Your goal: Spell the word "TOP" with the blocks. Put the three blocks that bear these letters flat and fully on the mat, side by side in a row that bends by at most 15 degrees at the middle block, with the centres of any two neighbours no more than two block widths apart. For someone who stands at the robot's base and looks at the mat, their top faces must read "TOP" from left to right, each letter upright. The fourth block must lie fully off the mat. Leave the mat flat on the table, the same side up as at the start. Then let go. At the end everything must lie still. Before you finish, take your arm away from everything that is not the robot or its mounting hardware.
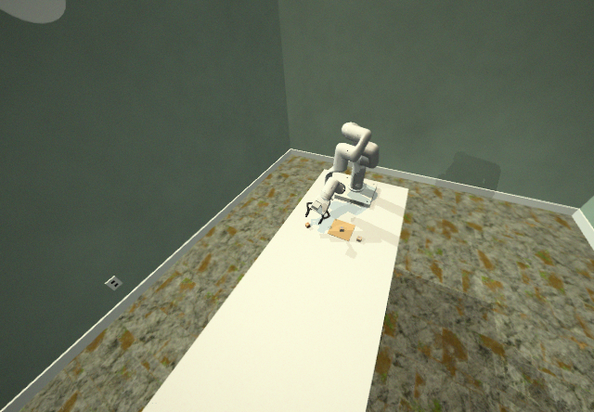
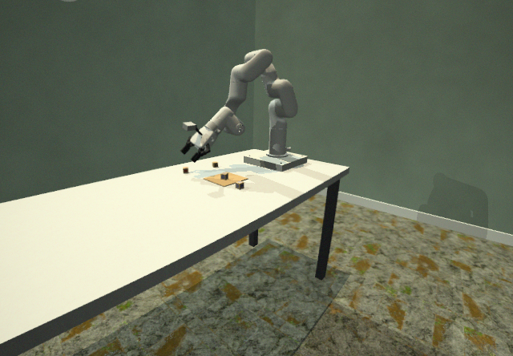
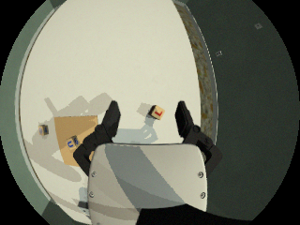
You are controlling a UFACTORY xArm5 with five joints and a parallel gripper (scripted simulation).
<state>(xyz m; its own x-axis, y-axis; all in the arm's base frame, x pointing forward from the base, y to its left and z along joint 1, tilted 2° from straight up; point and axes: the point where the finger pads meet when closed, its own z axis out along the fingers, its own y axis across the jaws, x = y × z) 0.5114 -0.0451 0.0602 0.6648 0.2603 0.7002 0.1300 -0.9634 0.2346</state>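
Now: the tan mat 10 cm behind my hand, 15 cm to the left of it and 9 cm below it.
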